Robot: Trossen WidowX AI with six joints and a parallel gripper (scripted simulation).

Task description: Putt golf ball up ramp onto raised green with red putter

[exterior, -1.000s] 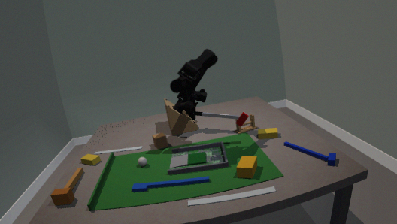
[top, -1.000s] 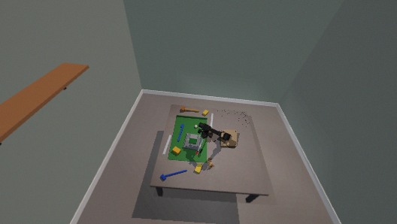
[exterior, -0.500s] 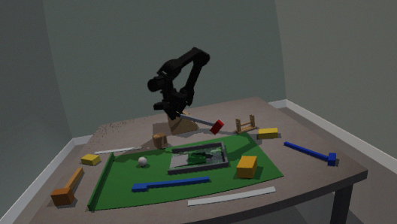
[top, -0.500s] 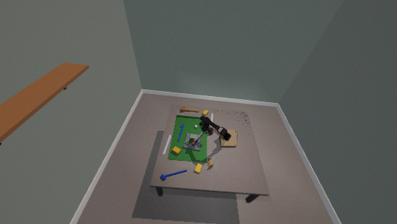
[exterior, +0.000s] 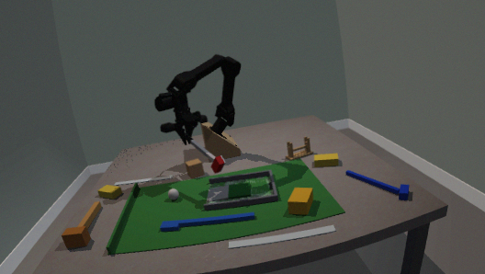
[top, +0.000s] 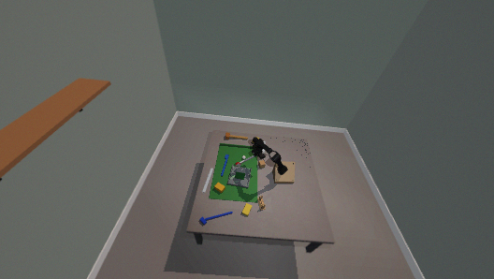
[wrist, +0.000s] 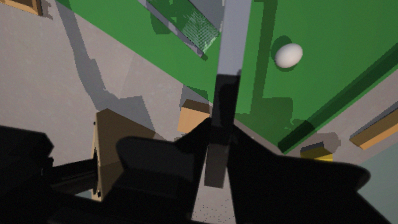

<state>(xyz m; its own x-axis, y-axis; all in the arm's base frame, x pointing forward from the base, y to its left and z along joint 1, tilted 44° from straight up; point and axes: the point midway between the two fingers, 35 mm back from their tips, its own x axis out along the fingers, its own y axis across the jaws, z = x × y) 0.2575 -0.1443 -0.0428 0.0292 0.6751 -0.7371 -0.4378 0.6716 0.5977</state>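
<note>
My gripper tip is now 70 mm past the tan block and 130 mm above it. Round my gripper tip: red putter 100 mm ahead, 50 mm to the left; green mat 220 mm ahead, 80 mm to the left, 160 mm below; white golf ball 130 mm ahead, 90 mm to the right, 140 mm below.
</note>
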